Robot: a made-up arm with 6 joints.
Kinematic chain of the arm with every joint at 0, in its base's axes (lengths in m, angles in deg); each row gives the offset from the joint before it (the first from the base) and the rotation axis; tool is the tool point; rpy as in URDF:
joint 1: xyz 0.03 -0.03 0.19 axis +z
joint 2: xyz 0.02 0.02 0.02 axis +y
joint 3: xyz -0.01 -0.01 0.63 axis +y
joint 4: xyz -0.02 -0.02 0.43 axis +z
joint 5: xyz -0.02 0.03 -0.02 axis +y
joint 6: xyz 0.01 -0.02 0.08 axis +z
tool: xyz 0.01 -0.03 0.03 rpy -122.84 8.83 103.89
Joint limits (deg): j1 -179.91..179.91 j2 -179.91..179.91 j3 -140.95..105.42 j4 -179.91..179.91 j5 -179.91..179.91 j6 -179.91..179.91
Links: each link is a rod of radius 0.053 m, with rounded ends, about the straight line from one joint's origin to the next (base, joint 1, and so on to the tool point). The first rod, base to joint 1, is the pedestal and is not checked.
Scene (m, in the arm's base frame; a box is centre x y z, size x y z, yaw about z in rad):
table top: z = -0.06
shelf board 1: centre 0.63 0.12 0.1 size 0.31 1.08 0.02 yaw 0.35
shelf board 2: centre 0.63 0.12 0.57 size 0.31 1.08 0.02 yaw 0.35
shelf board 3: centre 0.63 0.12 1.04 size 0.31 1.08 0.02 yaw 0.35
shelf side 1: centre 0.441 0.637 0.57 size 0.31 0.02 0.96 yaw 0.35
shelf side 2: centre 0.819 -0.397 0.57 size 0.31 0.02 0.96 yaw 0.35
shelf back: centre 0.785 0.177 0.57 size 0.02 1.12 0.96 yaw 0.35
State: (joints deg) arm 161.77 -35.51 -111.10 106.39 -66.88 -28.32
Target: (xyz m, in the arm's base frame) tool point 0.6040 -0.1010 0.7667
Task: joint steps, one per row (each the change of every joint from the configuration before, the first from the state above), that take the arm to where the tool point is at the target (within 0.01 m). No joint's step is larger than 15 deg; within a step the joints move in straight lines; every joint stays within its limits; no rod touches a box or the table.
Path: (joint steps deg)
1: -12.45 6.34 -14.47 -1.51 1.19 0.16
2: -12.45 6.34 -14.46 -1.51 1.19 0.16
3: 2.43 8.86 10.62 2.24 -1.66 -0.34
4: 2.43 8.85 10.61 2.24 -1.67 -0.34
5: 2.43 8.86 10.62 2.24 -1.66 -0.34
6: 8.65 -7.55 8.37 0.39 0.59 0.26
7: 8.66 -7.54 8.38 0.39 0.59 0.27

